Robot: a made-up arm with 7 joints. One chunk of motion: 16 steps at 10 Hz.
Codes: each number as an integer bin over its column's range. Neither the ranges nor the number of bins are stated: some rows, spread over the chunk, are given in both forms.
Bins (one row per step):
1: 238 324 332 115 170 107 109
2: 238 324 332 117 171 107 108
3: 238 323 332 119 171 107 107
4: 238 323 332 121 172 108 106
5: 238 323 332 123 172 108 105
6: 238 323 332 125 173 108 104
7: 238 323 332 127 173 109 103
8: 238 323 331 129 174 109 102
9: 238 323 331 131 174 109 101
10: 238 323 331 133 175 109 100
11: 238 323 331 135 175 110 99
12: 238 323 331 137 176 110 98
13: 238 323 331 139 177 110 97
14: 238 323 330 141 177 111 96
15: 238 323 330 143 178 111 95
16: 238 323 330 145 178 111 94
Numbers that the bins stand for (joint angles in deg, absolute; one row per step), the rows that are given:
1: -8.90 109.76 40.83 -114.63 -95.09 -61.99 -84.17
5: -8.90 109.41 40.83 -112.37 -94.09 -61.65 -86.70
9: -8.90 109.41 40.47 -110.10 -93.09 -61.31 -89.22
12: -8.90 109.41 40.47 -108.39 -92.09 -60.98 -91.12
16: -8.90 109.41 40.11 -106.12 -91.09 -60.64 -93.64
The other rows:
2: -8.90 109.76 40.83 -114.07 -94.59 -61.99 -84.80
3: -8.90 109.41 40.83 -113.50 -94.59 -61.99 -85.43
4: -8.90 109.41 40.83 -112.93 -94.09 -61.65 -86.07
6: -8.90 109.41 40.83 -111.80 -93.59 -61.65 -87.33
7: -8.90 109.41 40.83 -111.23 -93.59 -61.31 -87.96
8: -8.90 109.41 40.47 -110.66 -93.09 -61.31 -88.59
10: -8.90 109.41 40.47 -109.53 -92.59 -61.31 -89.85
11: -8.90 109.41 40.47 -108.96 -92.59 -60.98 -90.48
13: -8.90 109.41 40.47 -107.83 -91.59 -60.98 -91.75
14: -8.90 109.41 40.11 -107.26 -91.59 -60.64 -92.38
15: -8.90 109.41 40.11 -106.69 -91.09 -60.64 -93.01

